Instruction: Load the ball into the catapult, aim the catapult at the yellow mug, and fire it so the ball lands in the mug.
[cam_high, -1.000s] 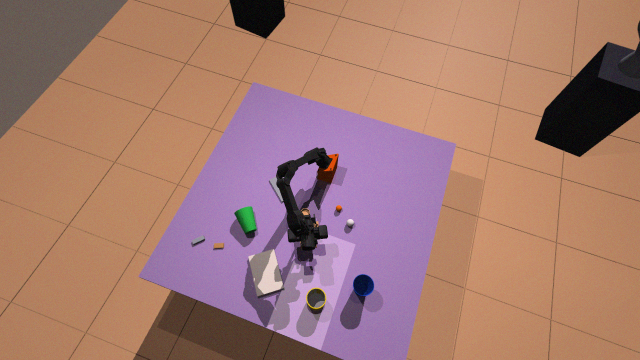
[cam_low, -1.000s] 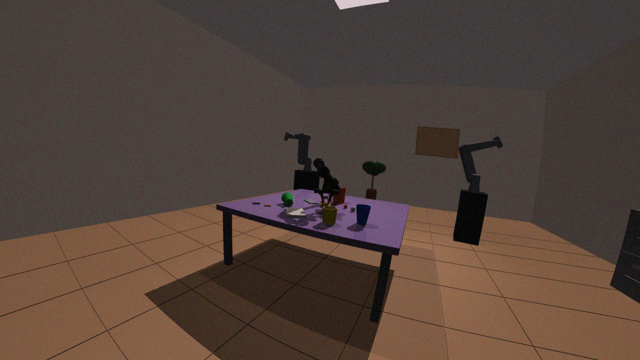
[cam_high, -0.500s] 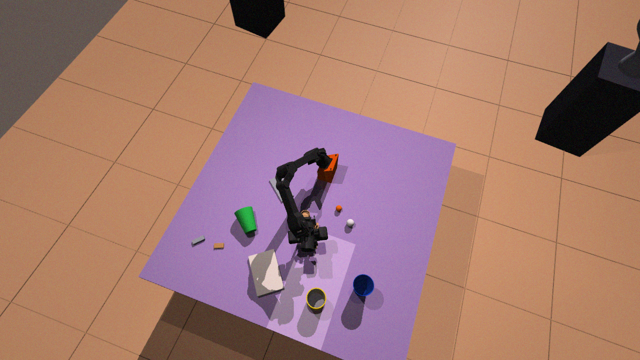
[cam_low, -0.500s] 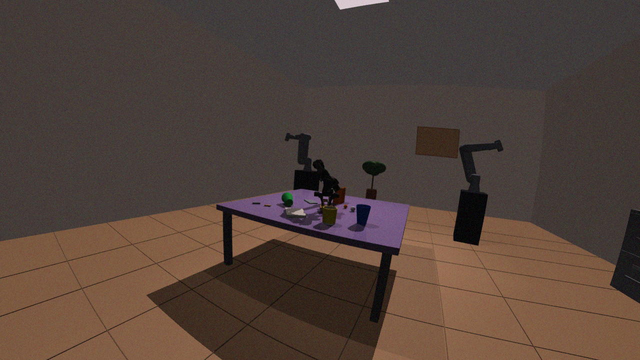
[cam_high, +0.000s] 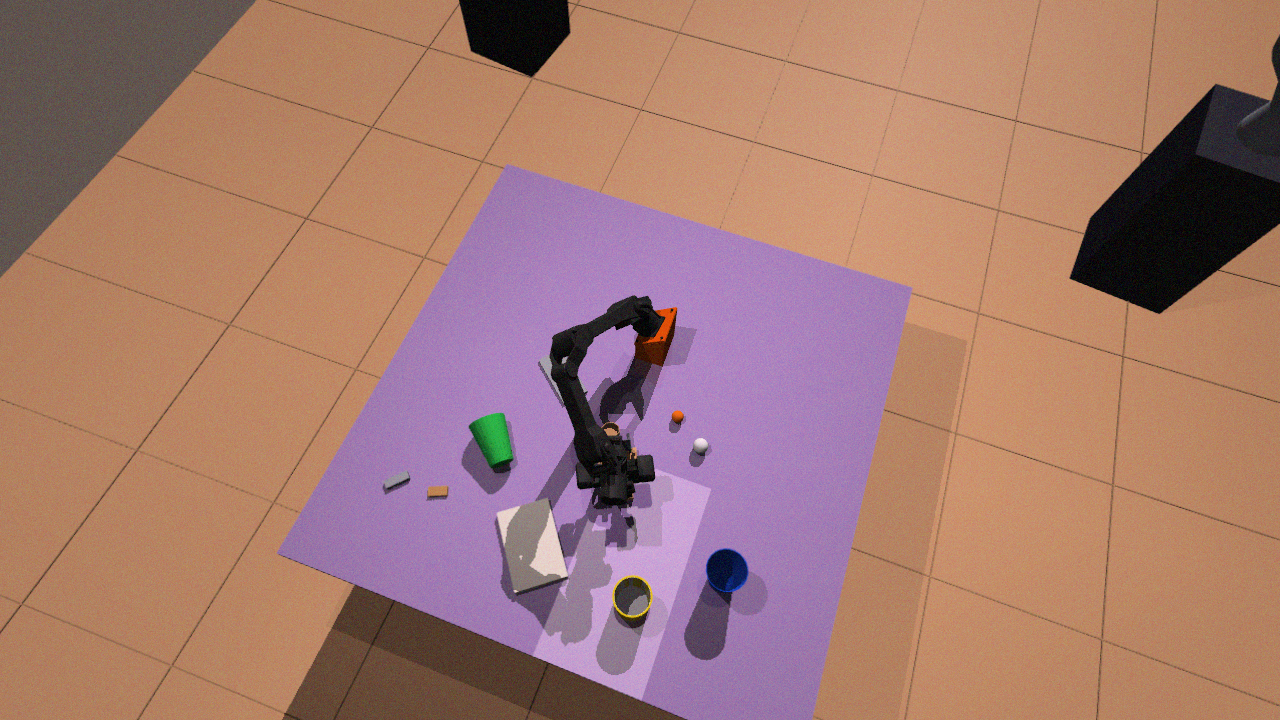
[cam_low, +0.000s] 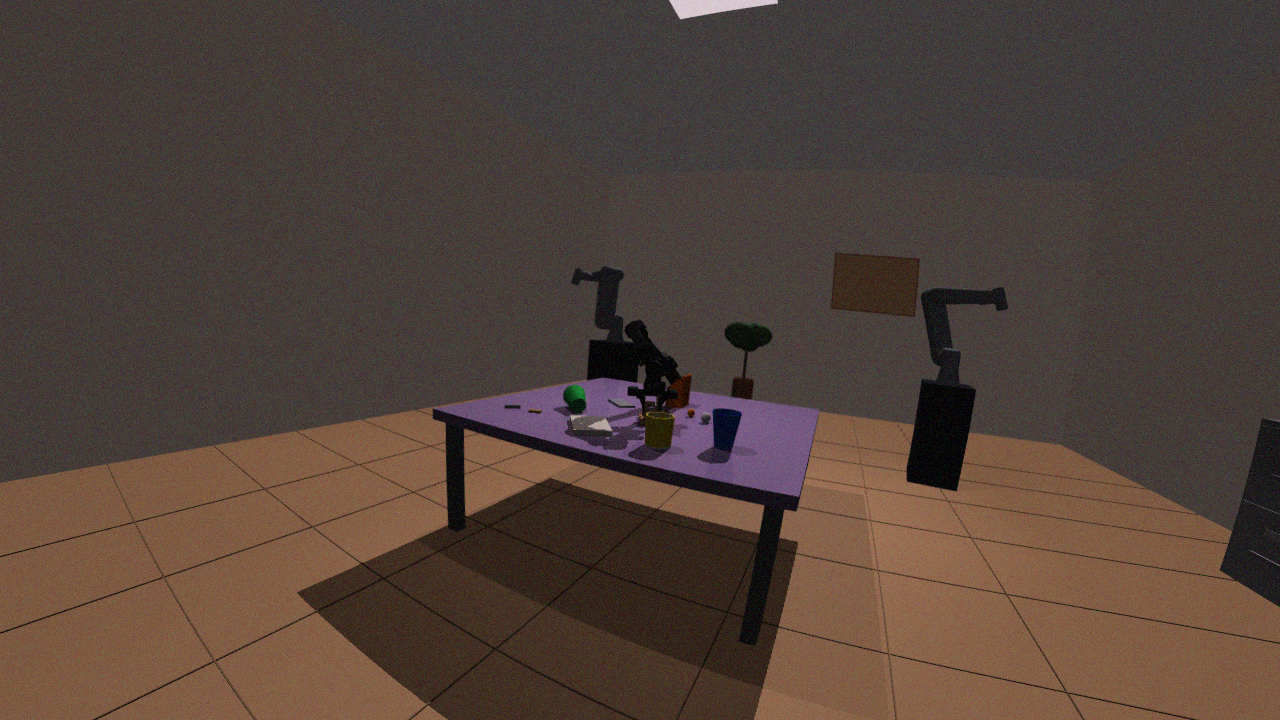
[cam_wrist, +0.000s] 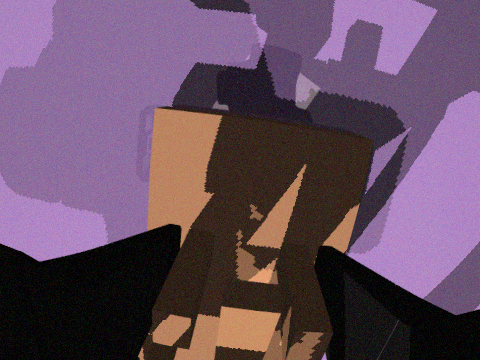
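Right now the orange ball is 24 cm behind my gripper tip, 5 cm to the left of it and 2 cm below it. Round my gripper tip: white ball: 19 cm behind, 14 cm to the left, 1 cm below; then tan wooden catapult: 6 cm behind, 3 cm to the right, 2 cm above; then white slab: 23 cm ahead, 11 cm to the right, 2 cm below.
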